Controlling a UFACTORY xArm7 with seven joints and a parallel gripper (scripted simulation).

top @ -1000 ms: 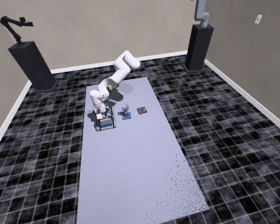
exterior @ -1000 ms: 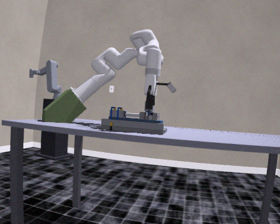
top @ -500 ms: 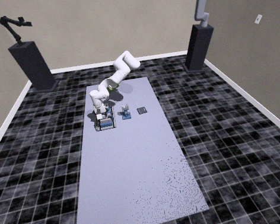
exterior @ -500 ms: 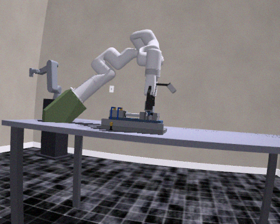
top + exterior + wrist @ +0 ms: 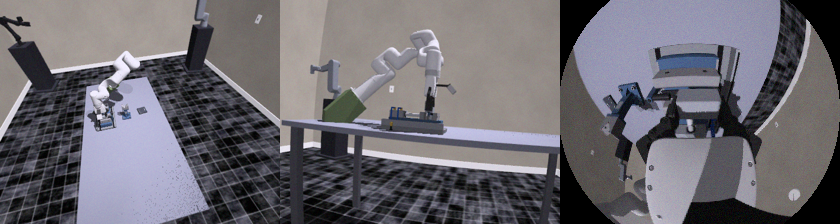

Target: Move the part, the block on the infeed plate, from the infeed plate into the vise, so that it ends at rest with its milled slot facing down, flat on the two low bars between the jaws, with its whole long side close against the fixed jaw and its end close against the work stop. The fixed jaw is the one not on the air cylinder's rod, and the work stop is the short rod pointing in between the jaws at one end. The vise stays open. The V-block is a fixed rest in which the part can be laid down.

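Now: hand 70 mm past the blue vise bed, 10 mm to the right of it and 80 mm above it. From my hand the other things lie so: part (20 mm below); air cylinder (160 mm behind, 10 mm to the right, 40 mm below).
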